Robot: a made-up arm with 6 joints.
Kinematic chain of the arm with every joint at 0, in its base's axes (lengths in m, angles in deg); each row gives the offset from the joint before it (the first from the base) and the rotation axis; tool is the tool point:
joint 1: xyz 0 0 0.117 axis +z
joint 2: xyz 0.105 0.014 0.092 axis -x
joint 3: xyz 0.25 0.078 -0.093 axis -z
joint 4: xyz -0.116 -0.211 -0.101 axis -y
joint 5: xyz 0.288 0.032 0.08 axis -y
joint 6: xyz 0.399 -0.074 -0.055 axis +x
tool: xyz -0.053 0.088 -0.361
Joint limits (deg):
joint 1: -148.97..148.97
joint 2: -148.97..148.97
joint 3: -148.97..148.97
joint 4: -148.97..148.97
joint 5: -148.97..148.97
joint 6: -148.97..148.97
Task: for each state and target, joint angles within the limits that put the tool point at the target. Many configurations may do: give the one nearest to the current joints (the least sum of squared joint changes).
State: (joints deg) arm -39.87 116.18 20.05 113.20 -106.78 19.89
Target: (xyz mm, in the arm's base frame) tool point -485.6 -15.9 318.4
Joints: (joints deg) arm -92.10 110.80 33.96 113.74 -148.97 -2.71
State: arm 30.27 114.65 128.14 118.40 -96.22 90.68
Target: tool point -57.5 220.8 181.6
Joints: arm 51.70 118.07 148.97 80.76 -104.49 123.01
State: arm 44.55 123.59 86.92 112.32 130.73 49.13
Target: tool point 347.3 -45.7 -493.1
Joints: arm 43.31 111.62 74.49 103.49 123.82 41.76
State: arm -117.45 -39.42 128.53 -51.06 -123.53 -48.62
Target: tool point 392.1 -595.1 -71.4
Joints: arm -127.85 -1.37 133.68 -39.73 -97.98 -53.05
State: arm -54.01 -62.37 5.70 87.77 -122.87 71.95
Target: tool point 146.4 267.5 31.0
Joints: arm -20.61 -47.01 -4.91 80.12 -148.97 32.44
